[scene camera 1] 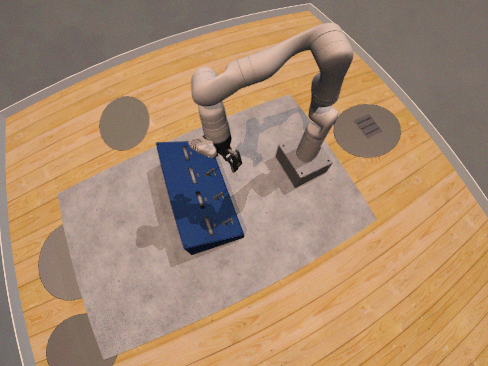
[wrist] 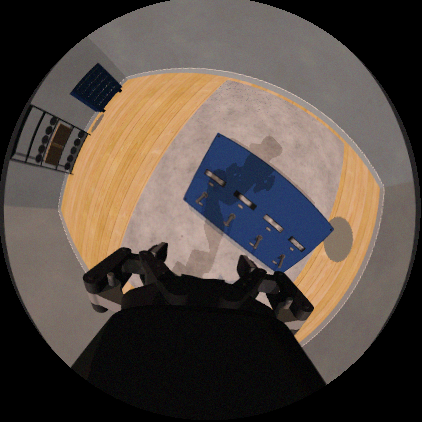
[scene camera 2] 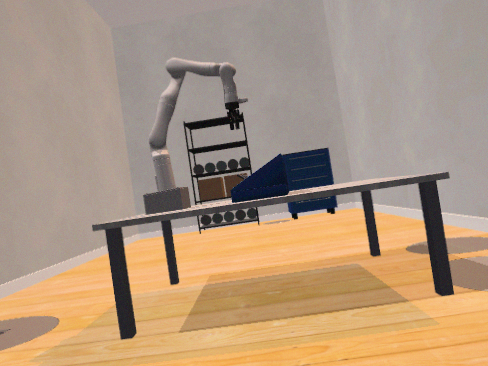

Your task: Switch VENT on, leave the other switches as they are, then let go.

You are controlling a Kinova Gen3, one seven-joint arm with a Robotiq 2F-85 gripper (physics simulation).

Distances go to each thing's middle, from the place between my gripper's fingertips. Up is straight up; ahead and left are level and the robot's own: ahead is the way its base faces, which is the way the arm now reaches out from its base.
I see my gripper 310 mm above the blue sloped switch panel (scene camera 1: 199, 216), 130 mm short of it and 60 mm to the left of it.
